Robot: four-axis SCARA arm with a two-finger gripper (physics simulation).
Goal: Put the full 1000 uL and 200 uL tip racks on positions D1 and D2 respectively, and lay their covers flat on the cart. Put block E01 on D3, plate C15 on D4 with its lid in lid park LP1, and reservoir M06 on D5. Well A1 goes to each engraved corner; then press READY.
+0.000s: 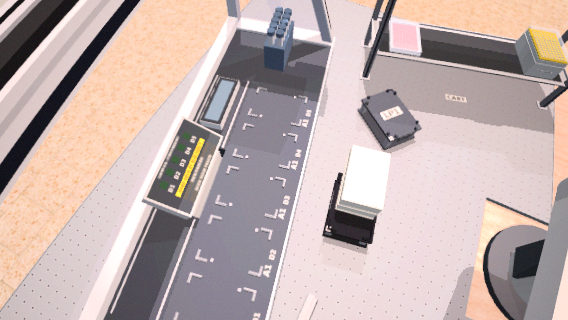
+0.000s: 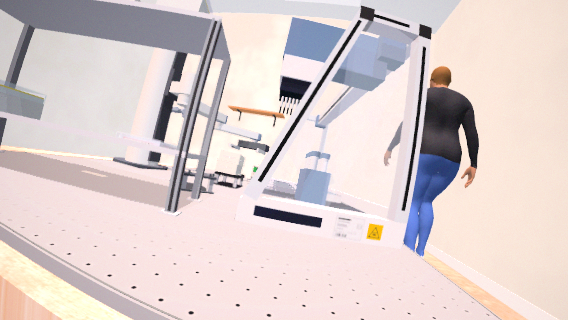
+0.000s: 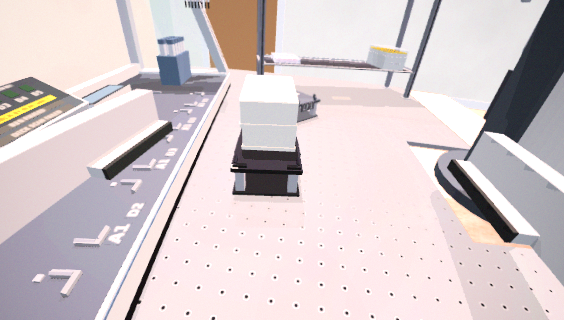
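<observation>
My gripper (image 2: 253, 147) (image 3: 306, 127) is open, its fingers wide apart, short of a white boxy stack (image 1: 367, 177) (image 2: 230, 162) (image 3: 268, 107) and touching nothing. The stack has a seam around it and stands on a black stand (image 1: 350, 227) (image 3: 267, 182). A rack with a yellow top (image 1: 547, 45) (image 3: 387, 57) and a flat pink plate (image 1: 405, 36) (image 3: 285, 57) are on the cart shelf. Lid park LP1 (image 1: 392, 125) (image 3: 307, 107) is dark and stands behind the stack. The deck (image 1: 260, 160) shows bare positions D2 to D5; D1 is mostly cut off. No READY button can be made out.
A blue tube rack (image 1: 277, 54) (image 2: 313, 186) (image 3: 174, 69) stands at the deck's far end. A lamp panel (image 1: 185, 167) (image 3: 37, 107) and a display (image 1: 220, 101) line its left side. Dark cart posts (image 1: 378, 42) (image 2: 194, 120) rise beside the shelf. A person (image 2: 445, 125) stands behind the frame.
</observation>
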